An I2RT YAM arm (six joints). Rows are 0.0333 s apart.
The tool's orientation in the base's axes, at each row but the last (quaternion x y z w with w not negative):
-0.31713 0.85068 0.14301 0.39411
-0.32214 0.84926 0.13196 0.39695
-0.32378 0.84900 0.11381 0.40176
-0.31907 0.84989 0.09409 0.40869
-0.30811 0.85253 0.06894 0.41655
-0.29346 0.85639 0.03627 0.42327
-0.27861 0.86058 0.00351 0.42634
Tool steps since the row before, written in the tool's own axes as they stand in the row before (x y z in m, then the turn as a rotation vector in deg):
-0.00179 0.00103 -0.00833 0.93 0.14 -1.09
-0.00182 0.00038 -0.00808 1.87 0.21 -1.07
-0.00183 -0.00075 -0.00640 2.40 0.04 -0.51
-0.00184 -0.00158 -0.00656 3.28 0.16 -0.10
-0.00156 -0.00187 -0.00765 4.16 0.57 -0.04
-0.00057 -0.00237 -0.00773 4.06 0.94 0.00
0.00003 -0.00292 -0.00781 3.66 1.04 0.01
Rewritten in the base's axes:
-0.00463 -0.00256 0.00676 -1.18 -0.83 0.00
-0.00414 -0.00278 0.00662 -1.66 -1.18 -0.73
-0.00256 -0.00264 0.00560 -1.46 -1.30 -1.48
-0.00233 -0.00313 0.00580 -1.68 -1.44 -2.43
-0.00330 -0.00363 0.00636 -2.29 -1.51 -3.18
-0.00391 -0.00409 0.00581 -2.41 -1.14 -3.20
-0.00432 -0.00438 0.00562 -2.26 -0.86 -2.94

